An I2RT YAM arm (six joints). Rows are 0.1 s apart.
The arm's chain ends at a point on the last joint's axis. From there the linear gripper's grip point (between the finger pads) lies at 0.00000 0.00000 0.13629 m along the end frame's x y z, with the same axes.
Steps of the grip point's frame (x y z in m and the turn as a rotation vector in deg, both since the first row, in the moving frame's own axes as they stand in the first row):
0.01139 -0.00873 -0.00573 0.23 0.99 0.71
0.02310 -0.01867 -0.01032 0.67 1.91 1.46
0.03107 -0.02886 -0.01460 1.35 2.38 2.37
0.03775 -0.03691 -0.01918 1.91 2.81 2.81
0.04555 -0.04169 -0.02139 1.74 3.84 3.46
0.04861 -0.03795 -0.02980 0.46 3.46 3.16
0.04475 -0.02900 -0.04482 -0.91 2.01 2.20
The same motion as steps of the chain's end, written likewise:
0.00903 -0.00820 -0.00571 0.23 0.99 0.71
0.01854 -0.01713 -0.01023 0.67 1.91 1.46
0.02535 -0.02577 -0.01444 1.35 2.38 2.37
0.03096 -0.03253 -0.01894 1.91 2.81 2.81
0.03630 -0.03783 -0.02102 1.74 3.84 3.46
0.04036 -0.03708 -0.02955 0.46 3.46 3.16
0.04001 -0.03126 -0.04472 -0.91 2.01 2.20

